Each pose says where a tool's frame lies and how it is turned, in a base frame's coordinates. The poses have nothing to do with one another.
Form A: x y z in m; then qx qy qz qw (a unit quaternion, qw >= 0).
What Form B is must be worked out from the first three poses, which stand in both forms.
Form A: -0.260, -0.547, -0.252, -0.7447, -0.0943, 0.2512, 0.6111
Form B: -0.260, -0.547, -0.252, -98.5, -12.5, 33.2
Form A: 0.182, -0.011, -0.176, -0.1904, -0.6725, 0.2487, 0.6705
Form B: 0.182, -0.011, -0.176, -24.6, -86.8, 32.1
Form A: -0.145, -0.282, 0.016, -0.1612, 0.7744, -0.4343, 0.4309
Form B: -0.145, -0.282, 0.016, -23.0, 110.7, -62.1
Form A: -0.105, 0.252, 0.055, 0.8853, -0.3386, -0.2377, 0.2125
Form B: -0.105, 0.252, 0.055, 140.8, -53.9, -37.8
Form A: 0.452, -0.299, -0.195, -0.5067, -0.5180, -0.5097, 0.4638
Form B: 0.452, -0.299, -0.195, -71.3, -72.9, -71.8
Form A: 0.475, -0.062, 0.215, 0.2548, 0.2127, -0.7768, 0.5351
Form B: 0.475, -0.062, 0.215, 34.8, 29.0, -106.0
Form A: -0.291, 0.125, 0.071, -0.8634, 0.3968, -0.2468, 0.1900
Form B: -0.291, 0.125, 0.071, -139.0, 63.9, -39.7
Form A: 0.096, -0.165, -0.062, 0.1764, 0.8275, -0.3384, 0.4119
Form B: 0.096, -0.165, -0.062, 25.4, 119.3, -48.8
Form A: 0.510, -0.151, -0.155, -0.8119, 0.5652, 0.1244, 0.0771
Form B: 0.510, -0.151, -0.155, -139.4, 97.0, 21.4
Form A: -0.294, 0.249, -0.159, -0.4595, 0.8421, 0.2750, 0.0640
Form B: -0.294, 0.249, -0.159, -79.5, 145.7, 47.6
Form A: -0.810, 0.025, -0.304, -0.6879, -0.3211, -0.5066, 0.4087
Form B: -0.810, 0.025, -0.304, -99.3, -46.4, -73.1
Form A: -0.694, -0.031, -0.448, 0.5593, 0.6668, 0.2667, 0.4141
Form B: -0.694, -0.031, -0.448, 80.5, 96.0, 38.4
